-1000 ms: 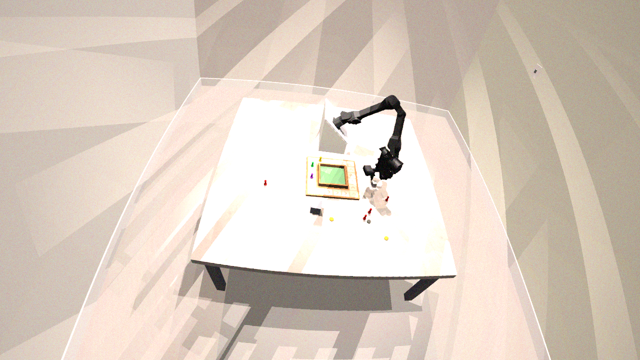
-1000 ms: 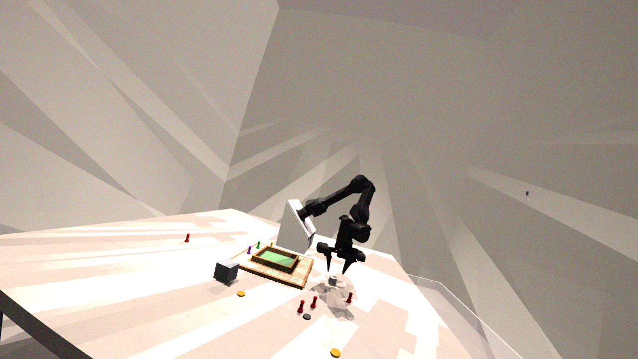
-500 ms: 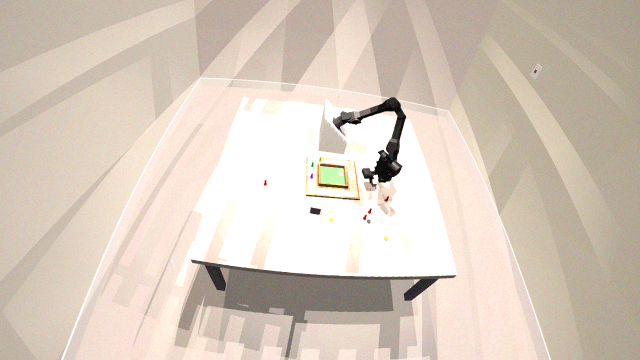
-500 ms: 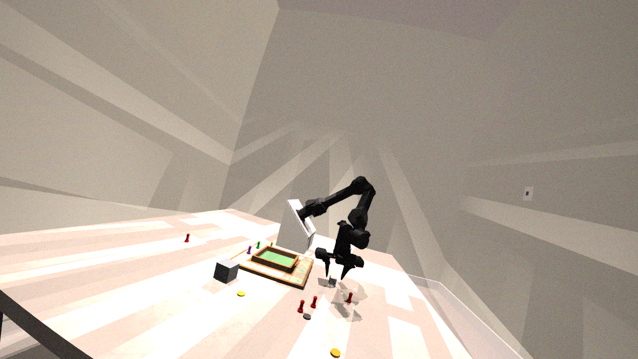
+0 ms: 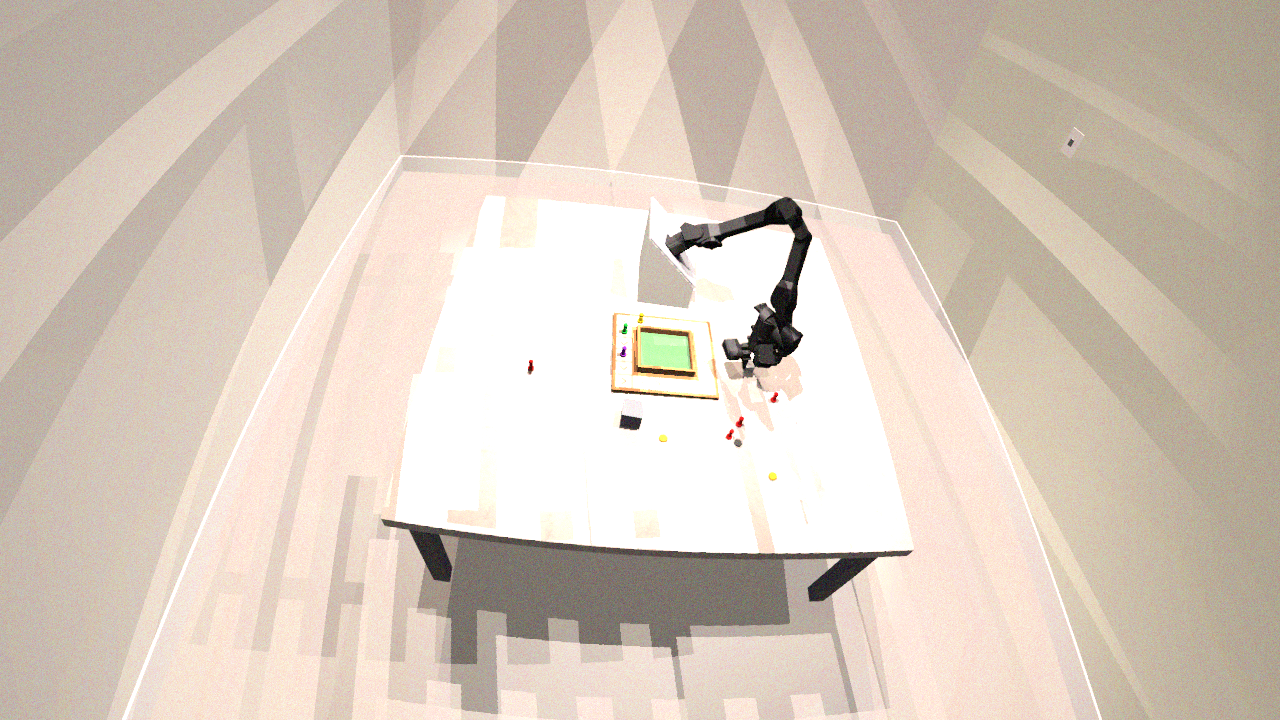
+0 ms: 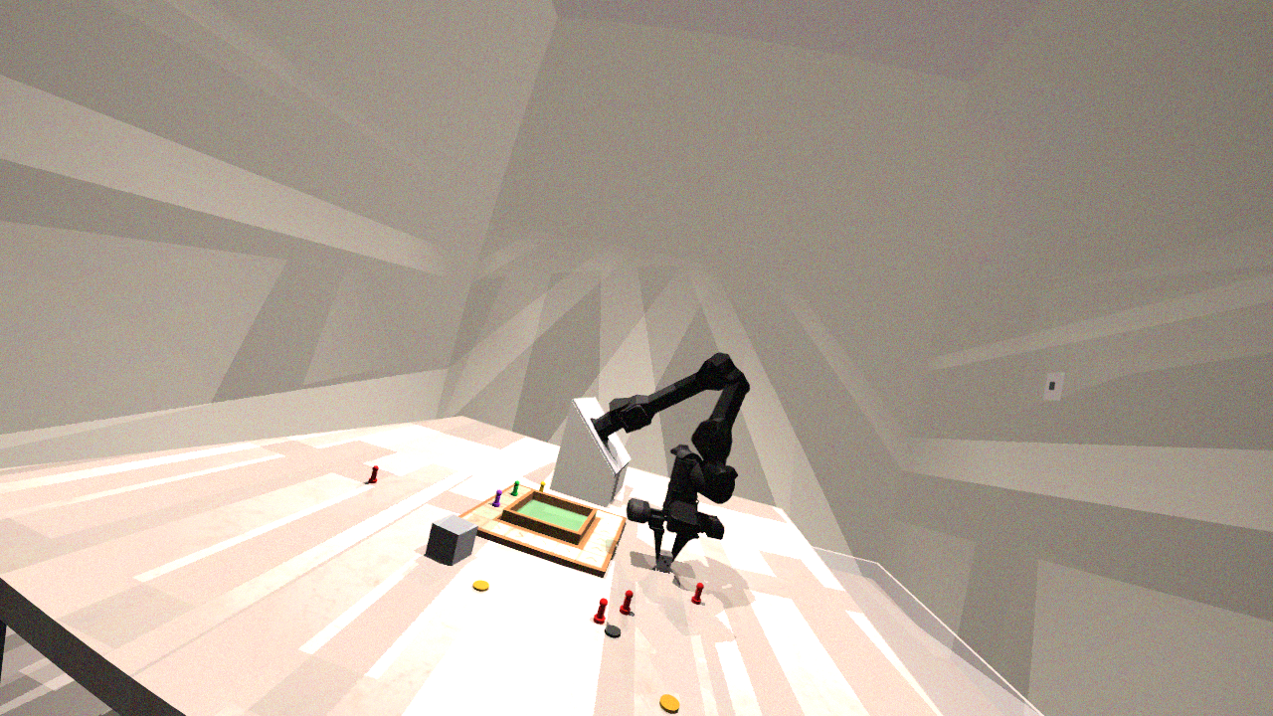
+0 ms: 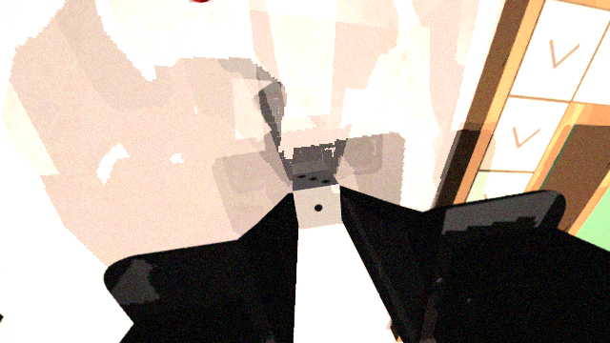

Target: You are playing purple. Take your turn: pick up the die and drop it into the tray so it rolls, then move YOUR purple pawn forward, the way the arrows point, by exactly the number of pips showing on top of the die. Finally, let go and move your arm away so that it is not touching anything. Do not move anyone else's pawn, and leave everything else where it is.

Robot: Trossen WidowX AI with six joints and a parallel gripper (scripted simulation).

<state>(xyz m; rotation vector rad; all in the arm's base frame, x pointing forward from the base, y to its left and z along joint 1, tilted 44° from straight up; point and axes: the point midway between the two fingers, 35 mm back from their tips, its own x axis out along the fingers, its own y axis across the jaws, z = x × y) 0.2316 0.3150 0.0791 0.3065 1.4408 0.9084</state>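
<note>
The purple pawn lies 350 mm to the right of my gripper tip, 60 mm ahead of it and 20 mm above it. Also, from my gripper tip: dark disc 260 mm ahead, 10 mm to the right, 10 mm below; then die right at my gripper tip; then green tray 240 mm to the right, 20 mm ahead.
</note>
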